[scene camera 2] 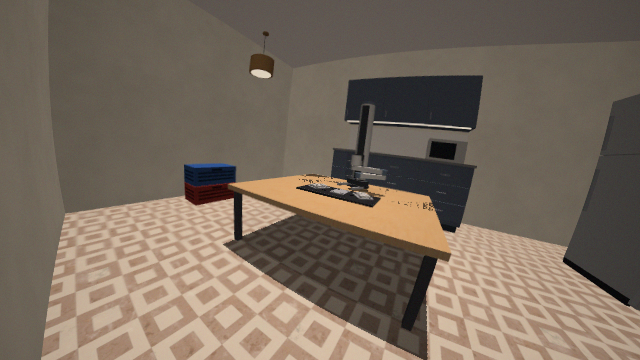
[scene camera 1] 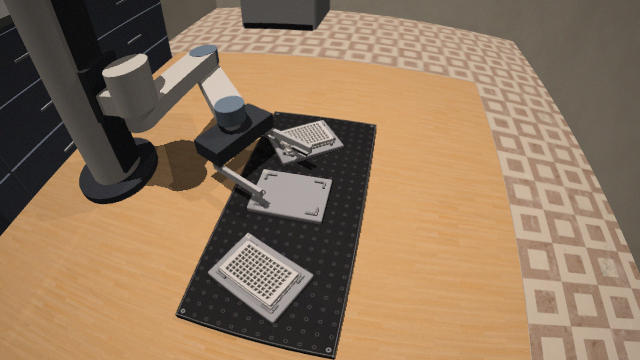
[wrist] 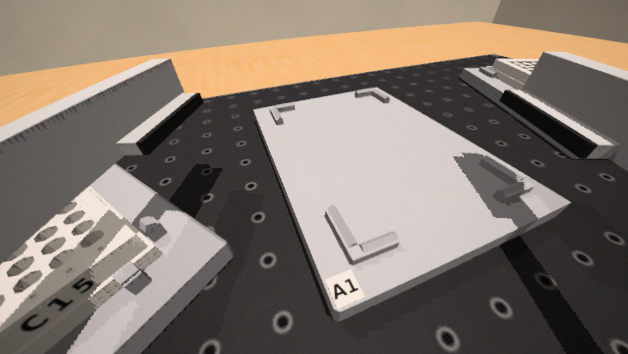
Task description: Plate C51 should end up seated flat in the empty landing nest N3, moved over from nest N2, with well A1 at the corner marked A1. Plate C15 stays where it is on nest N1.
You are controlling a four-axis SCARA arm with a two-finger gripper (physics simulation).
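Observation:
Plate C51 sits on nest N2, at the near end of the black board in scene camera 1. Plate C15 sits on nest N1 at the far end, partly hidden by a finger. Empty nest N3 lies between them, its A1 label at the near corner in the wrist view. My gripper is open and empty, raised above the board, with one finger by nest N1 and the other over an edge of N3.
The black perforated board lies on the wooden table. The arm's column base stands at the left in scene camera 1. Blue and red crates, cabinets and a fridge stand away from the table.

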